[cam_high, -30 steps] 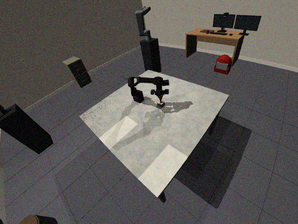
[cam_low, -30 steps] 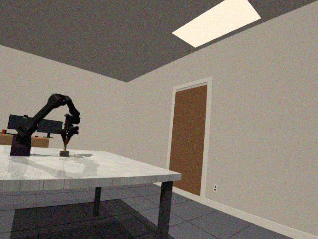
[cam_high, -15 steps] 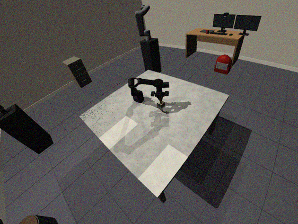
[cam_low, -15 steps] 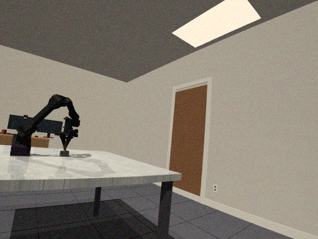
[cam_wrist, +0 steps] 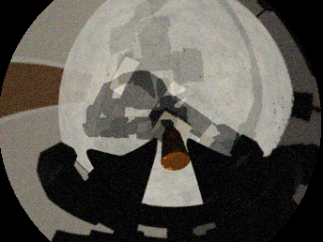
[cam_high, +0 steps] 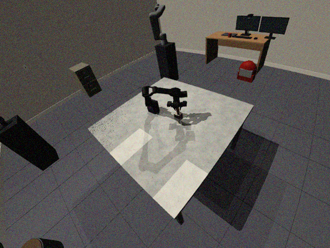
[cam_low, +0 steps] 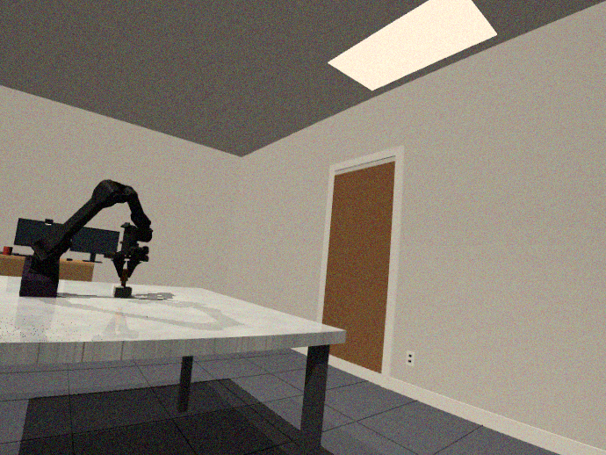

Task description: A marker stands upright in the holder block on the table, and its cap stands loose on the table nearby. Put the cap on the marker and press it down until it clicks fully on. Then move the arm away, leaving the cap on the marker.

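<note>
Right now my gripper tip is 10 mm below the orange cap.
</note>
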